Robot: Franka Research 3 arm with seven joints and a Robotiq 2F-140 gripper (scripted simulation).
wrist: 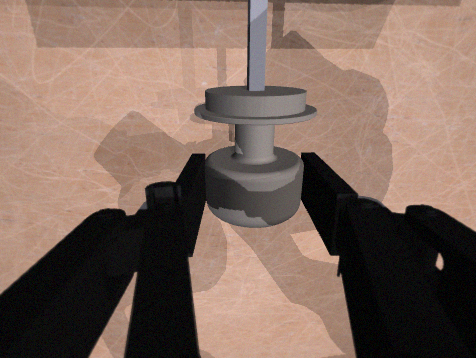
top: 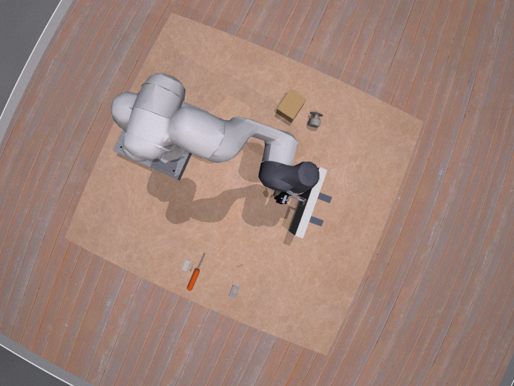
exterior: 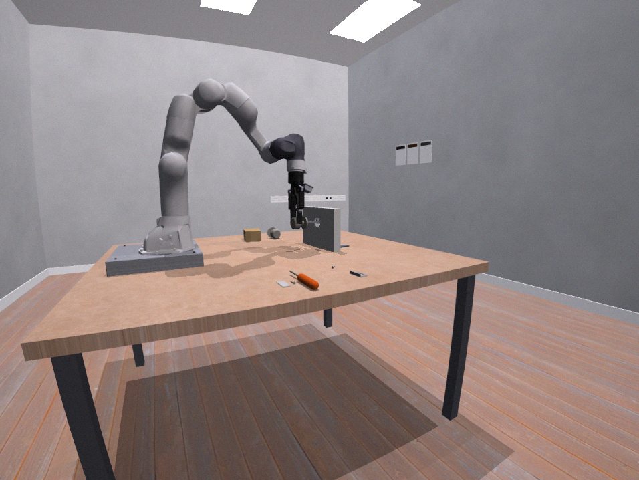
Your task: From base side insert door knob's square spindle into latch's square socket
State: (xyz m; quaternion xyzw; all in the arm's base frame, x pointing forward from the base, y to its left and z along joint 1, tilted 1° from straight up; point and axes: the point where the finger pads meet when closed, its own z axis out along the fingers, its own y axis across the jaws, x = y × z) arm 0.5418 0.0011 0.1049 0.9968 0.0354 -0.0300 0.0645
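Now: the wood slab 130 mm ahead of my hand, 40 mm below it and 10 mm to the left of it.
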